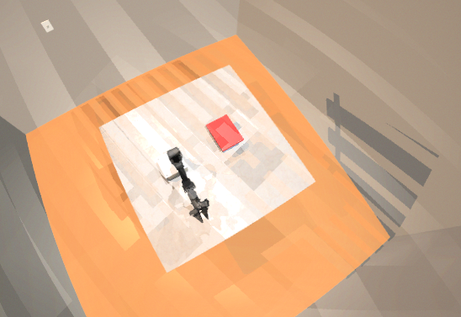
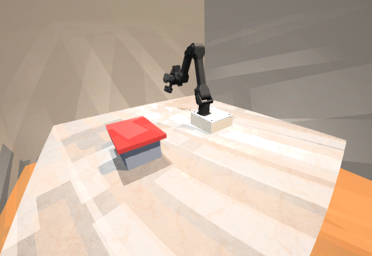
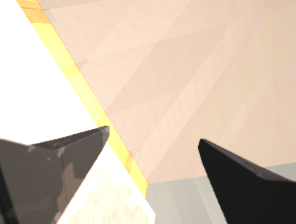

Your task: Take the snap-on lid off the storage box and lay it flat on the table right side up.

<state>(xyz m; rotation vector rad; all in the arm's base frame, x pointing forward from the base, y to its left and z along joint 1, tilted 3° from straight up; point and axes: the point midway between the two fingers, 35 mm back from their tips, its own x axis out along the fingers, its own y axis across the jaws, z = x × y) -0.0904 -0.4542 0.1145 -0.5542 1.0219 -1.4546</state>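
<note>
Now: gripper tip 520 mm short of the red lid, 450 mm to the right of it and 100 mm above it. Also, from my gripper tip: grey-blue storage box 520 mm ahead, 450 mm to the left, 150 mm below.
</note>
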